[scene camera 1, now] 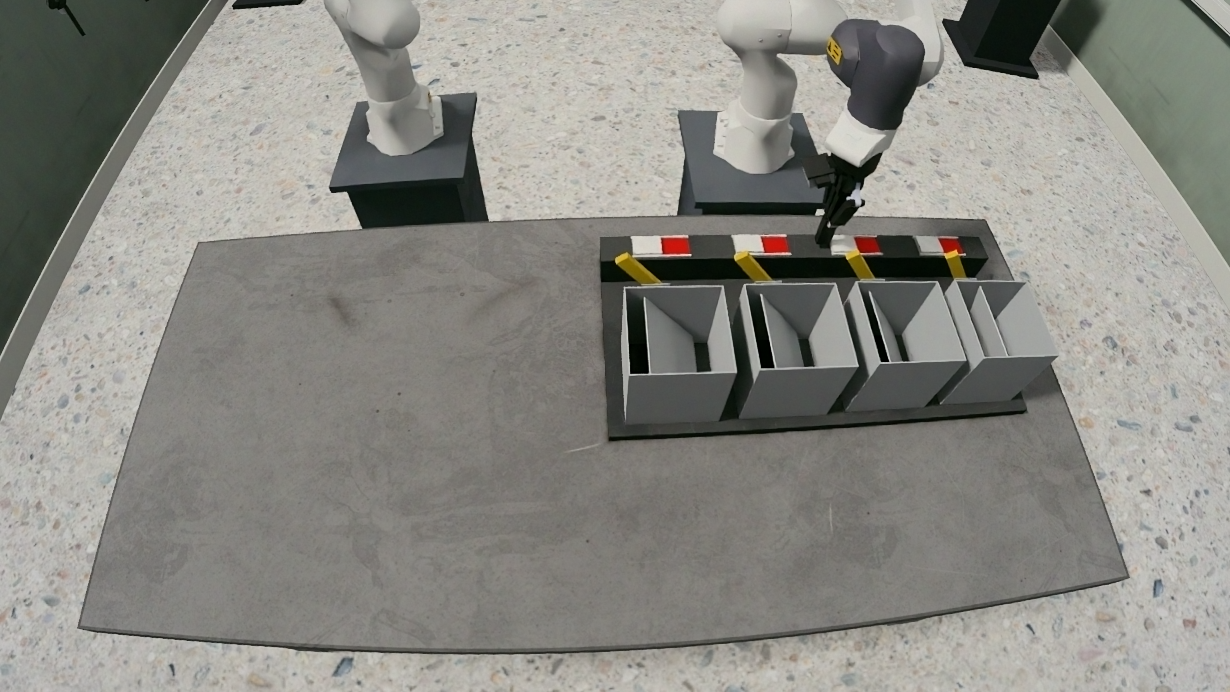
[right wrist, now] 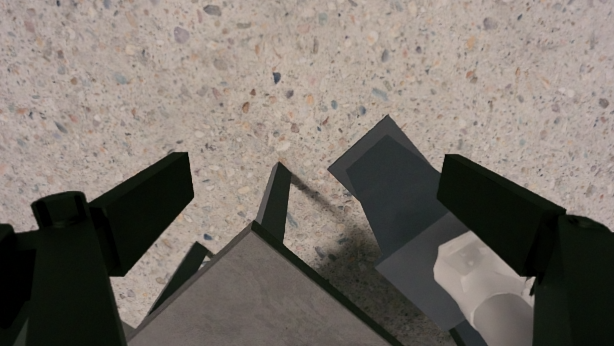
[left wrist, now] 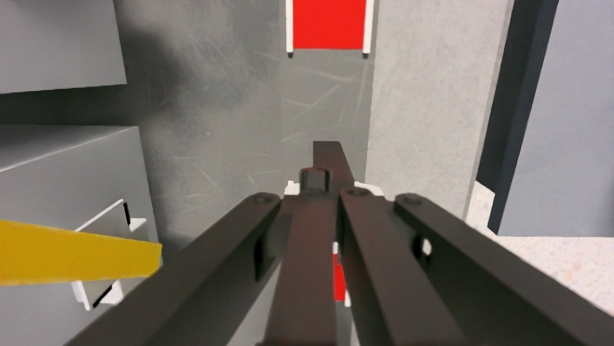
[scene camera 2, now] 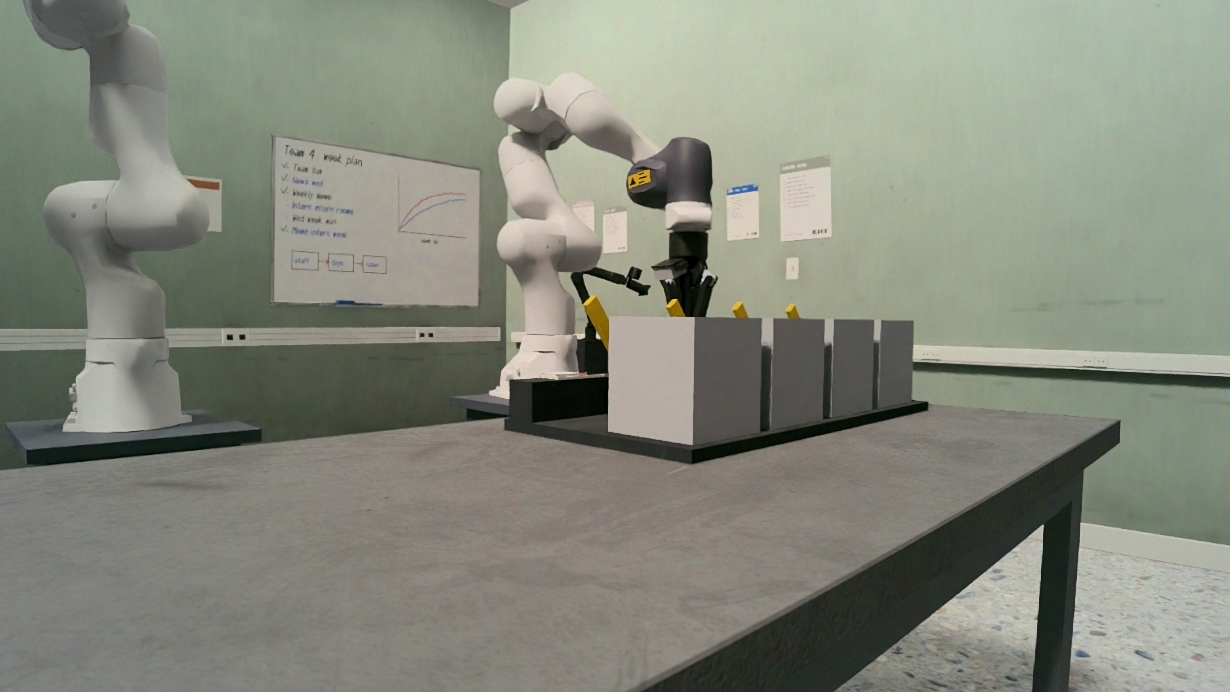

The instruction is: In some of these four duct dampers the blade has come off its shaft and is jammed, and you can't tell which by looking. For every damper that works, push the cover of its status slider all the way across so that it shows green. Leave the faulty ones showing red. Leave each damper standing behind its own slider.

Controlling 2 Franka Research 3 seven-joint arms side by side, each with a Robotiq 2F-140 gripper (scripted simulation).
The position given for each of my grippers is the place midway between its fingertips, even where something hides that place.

Note:
I see my left gripper (scene camera 1: 822,240), my right gripper (right wrist: 316,175), a damper (scene camera 2: 691,380), a damper (scene camera 1: 997,375) and a damper (scene camera 1: 814,311).
My left gripper is seen too in the left wrist view (left wrist: 325,162).

